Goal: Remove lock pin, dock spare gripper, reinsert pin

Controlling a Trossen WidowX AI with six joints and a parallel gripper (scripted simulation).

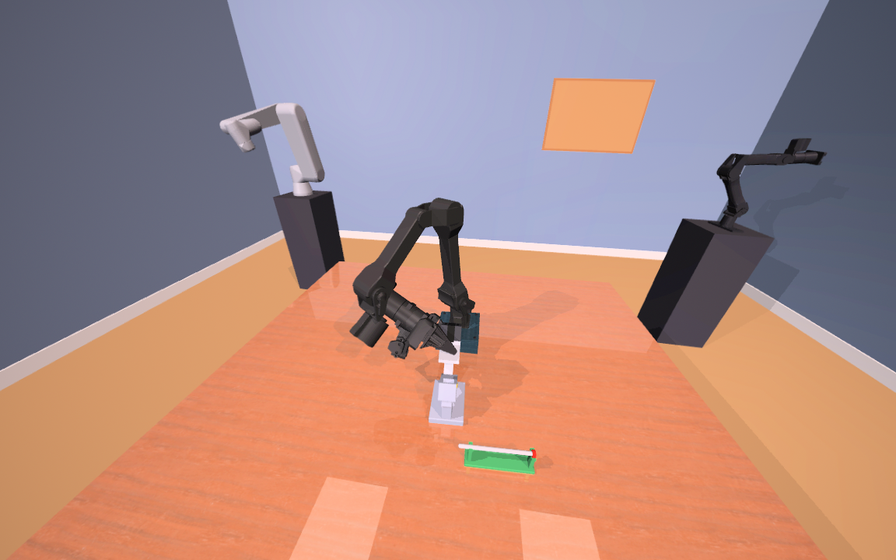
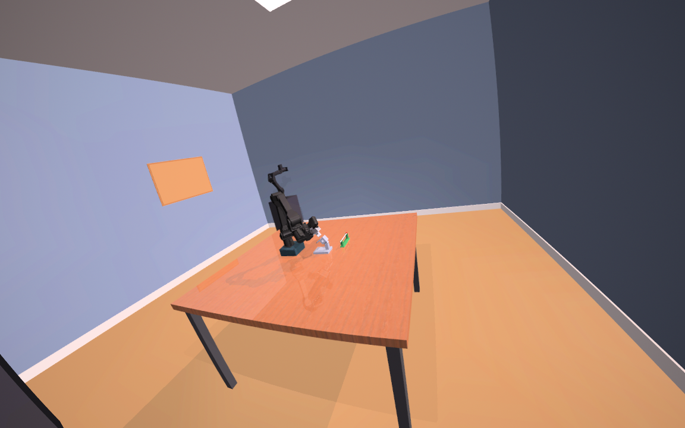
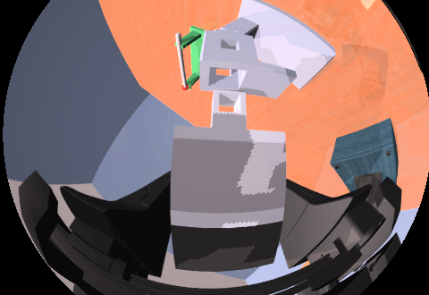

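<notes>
Now: the green stand 14 cm ahead of my gripper tip, 11 cm to the left of it and 13 cm below it. Round my gripper tip: mount (4 cm ahead, 1 cm to the right, 11 cm below); then spare gripper (1 cm to the right).
</notes>
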